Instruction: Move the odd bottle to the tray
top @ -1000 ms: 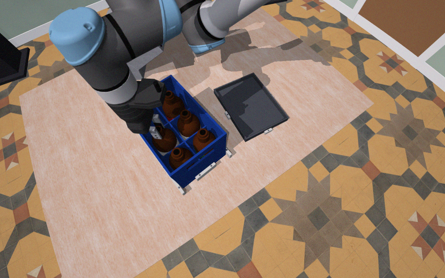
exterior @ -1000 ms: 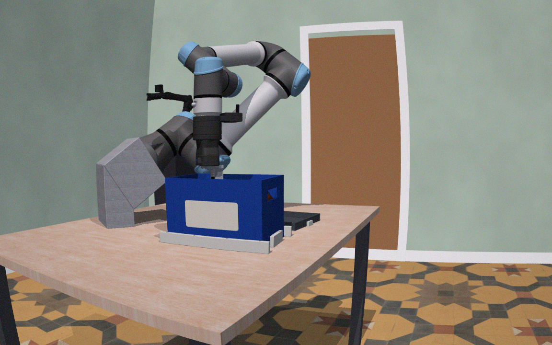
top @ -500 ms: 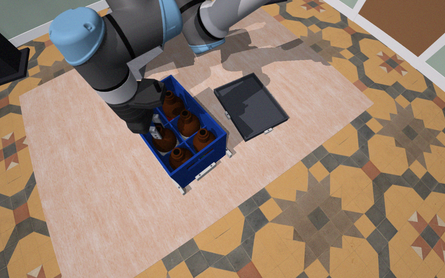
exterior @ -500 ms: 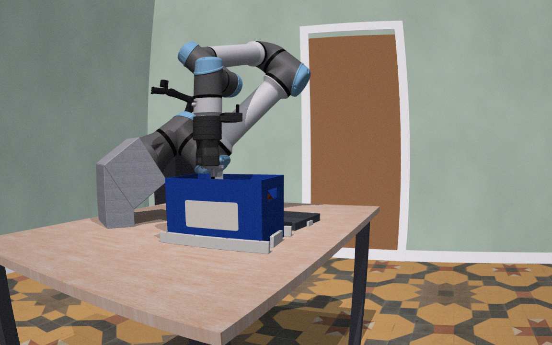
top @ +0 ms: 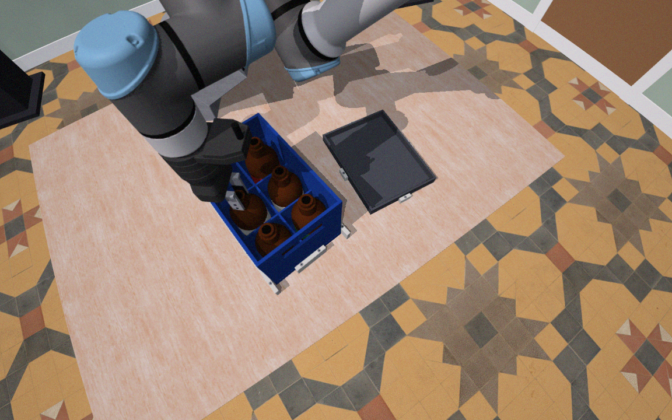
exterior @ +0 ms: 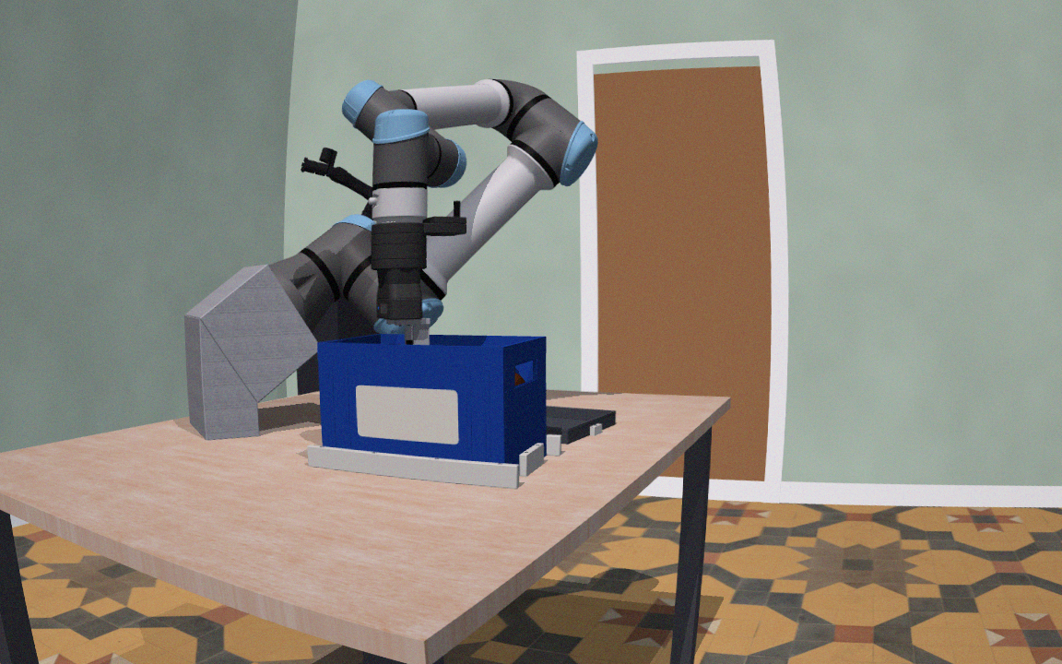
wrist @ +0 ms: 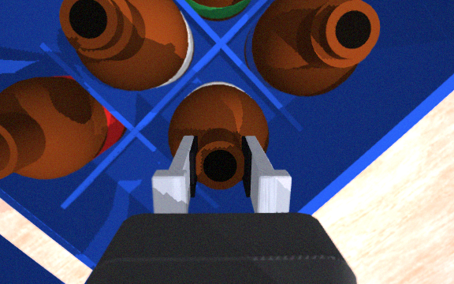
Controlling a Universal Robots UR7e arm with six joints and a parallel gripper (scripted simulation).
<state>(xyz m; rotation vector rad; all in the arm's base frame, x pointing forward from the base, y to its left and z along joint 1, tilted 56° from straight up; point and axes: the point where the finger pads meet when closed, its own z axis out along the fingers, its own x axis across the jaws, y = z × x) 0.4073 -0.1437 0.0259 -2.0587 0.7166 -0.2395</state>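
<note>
My gripper is now 80 mm above the blue crate, 40 mm to the right of it and 10 mm past it. The rest, counted from my hand: glass bottle (110 mm behind, 70 mm below, 60 mm to the left); dark tray (340 mm to the left, 150 mm below, 70 mm behind).
</note>
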